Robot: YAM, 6 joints.
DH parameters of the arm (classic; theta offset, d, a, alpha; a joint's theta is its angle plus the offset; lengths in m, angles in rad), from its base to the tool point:
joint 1: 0 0.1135 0.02 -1.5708
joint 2: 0 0 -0.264 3.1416
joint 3: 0.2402 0 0.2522 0
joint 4: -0.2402 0 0.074 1.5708
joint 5: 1.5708 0 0 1.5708
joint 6: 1.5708 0.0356 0 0
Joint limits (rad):
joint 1: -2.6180..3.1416
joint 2: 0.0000..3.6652
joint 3: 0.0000..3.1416
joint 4: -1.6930..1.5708
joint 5: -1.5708..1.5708
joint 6: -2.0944..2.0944
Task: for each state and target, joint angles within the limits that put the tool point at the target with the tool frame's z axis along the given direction. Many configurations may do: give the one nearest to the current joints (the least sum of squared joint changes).
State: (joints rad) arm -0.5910 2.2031 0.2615 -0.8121 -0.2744 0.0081
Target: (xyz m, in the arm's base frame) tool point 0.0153 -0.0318 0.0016 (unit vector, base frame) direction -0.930 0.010 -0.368
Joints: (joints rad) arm -0.5864 2.4751 0.2457 -0.4715 0.5308 0.0081
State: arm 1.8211 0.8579 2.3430 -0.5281 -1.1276 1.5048
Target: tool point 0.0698 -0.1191 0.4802 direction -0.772 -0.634 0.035
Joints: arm 2.3602 0.3480 1.5946 -0.9148 -1.4631 1.5048
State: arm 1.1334 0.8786 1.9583 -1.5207 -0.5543 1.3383
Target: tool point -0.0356 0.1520 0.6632 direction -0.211 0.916 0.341
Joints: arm 1.8019 1.5333 2.6926 -0.8113 0.0044 1.3383
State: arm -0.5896 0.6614 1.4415 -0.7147 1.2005 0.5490
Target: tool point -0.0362 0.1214 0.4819 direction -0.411 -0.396 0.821
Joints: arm -1.4130 0.1157 1.1331 0.1748 0.4872 0.5490
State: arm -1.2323 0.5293 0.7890 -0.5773 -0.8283 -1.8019
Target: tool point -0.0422 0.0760 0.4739 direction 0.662 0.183 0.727
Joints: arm -0.8129 0.1612 1.0187 0.2962 -0.6517 -1.8019
